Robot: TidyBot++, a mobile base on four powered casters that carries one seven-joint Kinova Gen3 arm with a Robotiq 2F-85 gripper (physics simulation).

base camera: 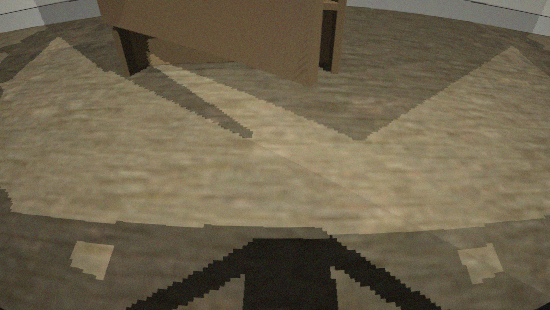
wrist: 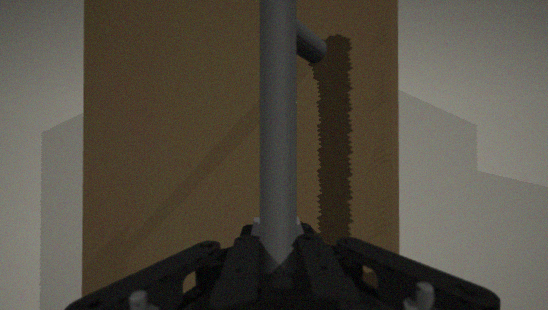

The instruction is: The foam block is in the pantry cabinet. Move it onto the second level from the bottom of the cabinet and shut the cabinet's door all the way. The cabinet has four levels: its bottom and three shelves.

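Note:
Base camera: a brown pantry cabinet (base camera: pixel 290 46) is visible. Wrist view: my gripper (wrist: pixel 276 230) is visible, as is the cabinet (wrist: pixel 193 125).

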